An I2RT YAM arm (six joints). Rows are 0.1 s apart.
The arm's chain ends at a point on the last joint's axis. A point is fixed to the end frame.
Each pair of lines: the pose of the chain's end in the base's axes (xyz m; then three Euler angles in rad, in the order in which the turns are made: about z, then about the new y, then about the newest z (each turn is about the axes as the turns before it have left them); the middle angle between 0 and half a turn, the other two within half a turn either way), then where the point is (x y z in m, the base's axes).
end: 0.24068, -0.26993, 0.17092, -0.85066, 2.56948, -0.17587
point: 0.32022 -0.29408 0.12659
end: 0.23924, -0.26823, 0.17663, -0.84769, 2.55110, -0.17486
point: 0.31938 -0.29280 0.13363
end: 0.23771, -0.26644, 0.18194, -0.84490, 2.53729, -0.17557
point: 0.31831 -0.29119 0.13992
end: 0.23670, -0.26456, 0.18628, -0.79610, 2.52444, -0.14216
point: 0.31875 -0.28742 0.14602
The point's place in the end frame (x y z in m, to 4 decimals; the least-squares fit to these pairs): -0.0425 0.0370 0.0755
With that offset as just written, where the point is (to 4 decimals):
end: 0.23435, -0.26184, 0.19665, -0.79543, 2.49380, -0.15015
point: 0.3173 -0.2851 0.1585
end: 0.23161, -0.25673, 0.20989, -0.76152, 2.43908, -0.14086
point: 0.3167 -0.2790 0.1761
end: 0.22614, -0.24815, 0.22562, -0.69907, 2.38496, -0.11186
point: 0.3137 -0.2676 0.1969
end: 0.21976, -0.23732, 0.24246, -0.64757, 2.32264, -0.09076
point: 0.3095 -0.2542 0.2194
